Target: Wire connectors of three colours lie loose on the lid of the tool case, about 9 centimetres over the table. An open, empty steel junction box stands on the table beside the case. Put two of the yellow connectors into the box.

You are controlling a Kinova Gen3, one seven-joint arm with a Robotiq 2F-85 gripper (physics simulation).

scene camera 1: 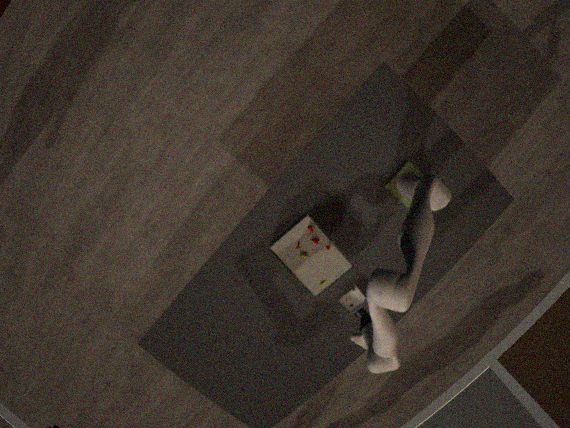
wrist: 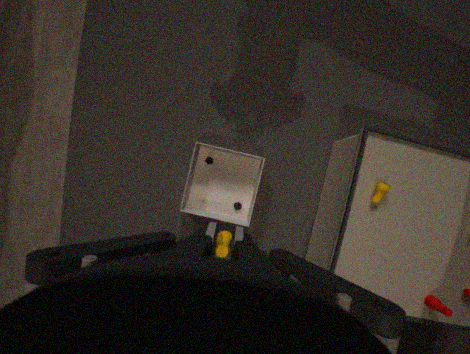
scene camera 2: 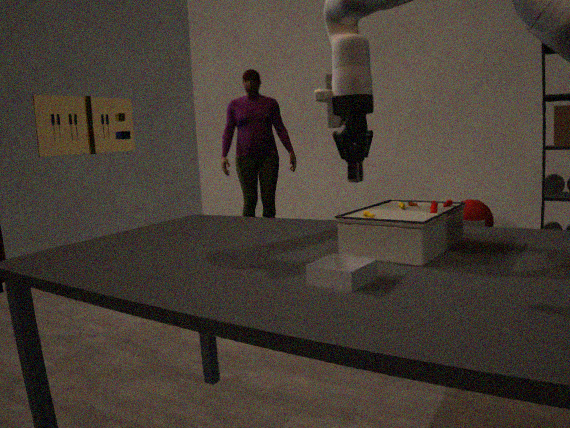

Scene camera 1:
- tool case: 319,265
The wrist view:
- my gripper: 224,237
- tool case: 403,248
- steel junction box: 222,184
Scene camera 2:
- my gripper: 355,182
